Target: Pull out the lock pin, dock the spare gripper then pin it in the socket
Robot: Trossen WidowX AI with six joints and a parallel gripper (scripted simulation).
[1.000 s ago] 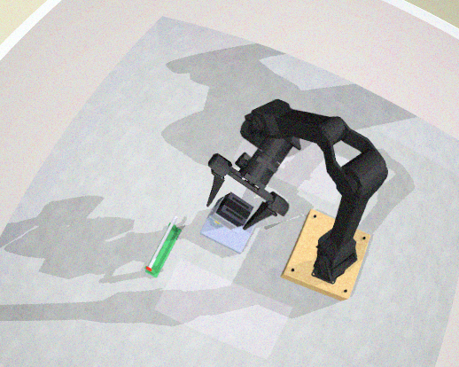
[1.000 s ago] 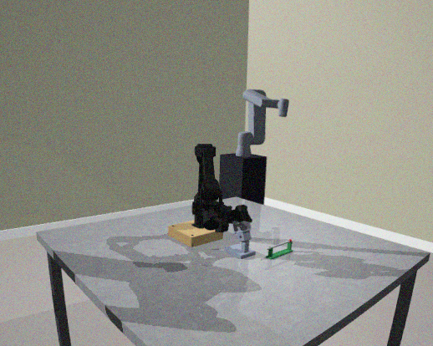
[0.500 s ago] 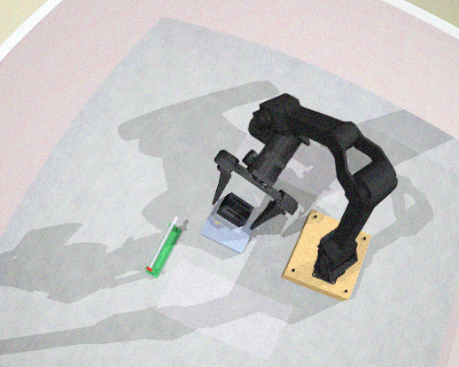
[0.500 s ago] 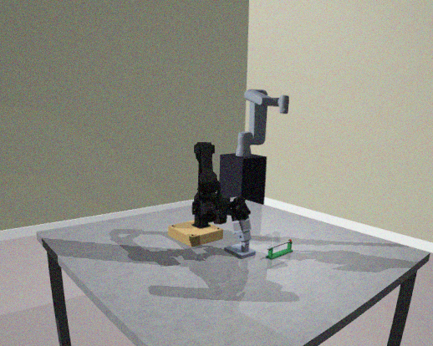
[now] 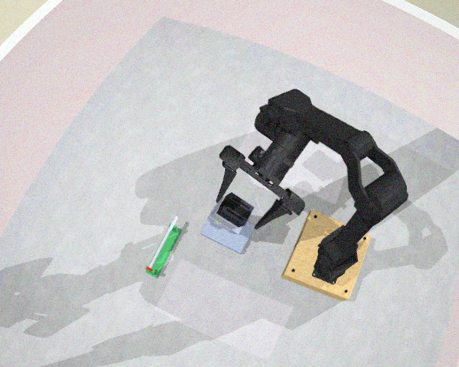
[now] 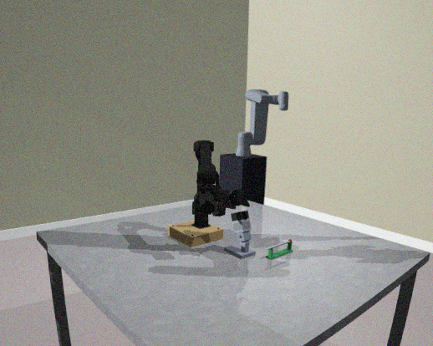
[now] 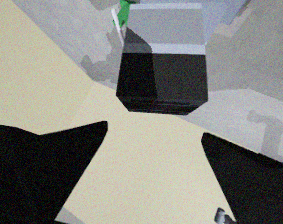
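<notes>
Right now my gripper tip is 140 mm short of the narrow green cradle, 100 mm to the right of it and 170 mm above it. Round my gripper tip: spare gripper (20 mm ahead, 20 mm to the right, 70 mm below); mount (30 mm ahead, 20 mm to the right, 140 mm below).
</notes>
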